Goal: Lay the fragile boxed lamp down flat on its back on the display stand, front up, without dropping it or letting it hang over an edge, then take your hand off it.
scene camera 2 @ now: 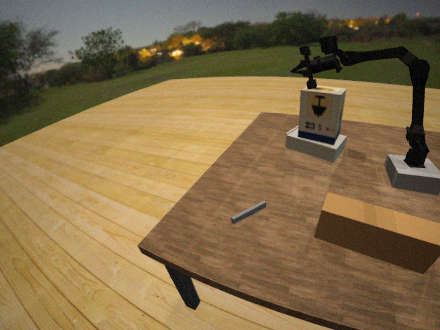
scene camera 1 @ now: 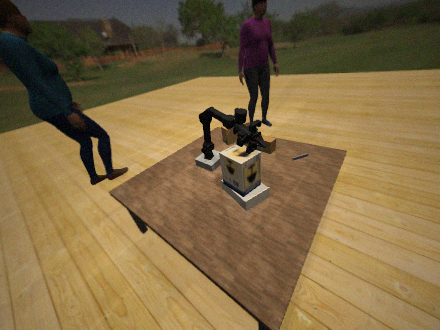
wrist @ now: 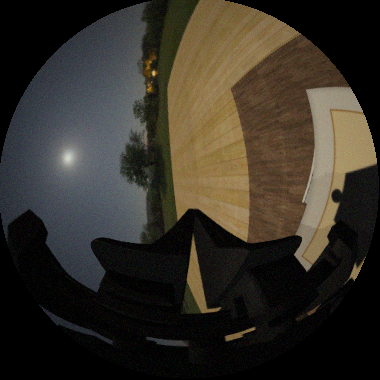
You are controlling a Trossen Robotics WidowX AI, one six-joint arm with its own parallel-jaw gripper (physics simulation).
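Where they show: gripper, between the fingertips: (scene camera 2: 290,71) (scene camera 1: 265,146) (wrist: 192,213); arm's base, origin of its link: (scene camera 2: 414,164) (scene camera 1: 209,157).
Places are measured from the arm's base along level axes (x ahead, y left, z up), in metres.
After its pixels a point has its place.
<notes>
The boxed lamp (scene camera 1: 241,173) {z 0.170, x 0.428, y -0.314 m} (scene camera 2: 320,114) {z 0.134, x 0.396, y -0.140 m} stands upright on the white display stand (scene camera 1: 256,197) {z -0.007, x 0.496, y -0.282 m} (scene camera 2: 311,148) {z -0.028, x 0.420, y -0.127 m}, its lamp picture facing sideways. In the wrist view the box top (wrist: 349,141) shows at the right edge. My gripper (scene camera 1: 263,144) {z 0.302, x 0.530, y -0.239 m} (scene camera 2: 293,69) {z 0.302, x 0.530, y -0.239 m} (wrist: 192,213) {z 0.302, x 0.530, y -0.239 m} is shut and empty. It lies turned on its side, level over the box top, fingers pointing out past the box's edge. Its lower side appears to touch the top of the box near that edge. No finger is around the box.
A small grey bar (scene camera 1: 300,156) {z -0.050, x 0.642, y 0.296 m} (scene camera 2: 248,211) {z -0.046, x 0.642, y 0.306 m} lies on the brown table (scene camera 1: 202,229) {z -0.066, x 0.293, y -0.554 m} (scene camera 2: 268,262) {z -0.066, x 0.558, y 0.466 m}. A brown cardboard block (scene camera 1: 270,145) {z 0.014, x 0.412, y 0.291 m} (scene camera 2: 349,226) {z 0.018, x 0.362, y 0.387 m} sits behind the stand. A person in purple (scene camera 1: 256,59) stands beyond the table; another person (scene camera 1: 74,128) is at the left.
</notes>
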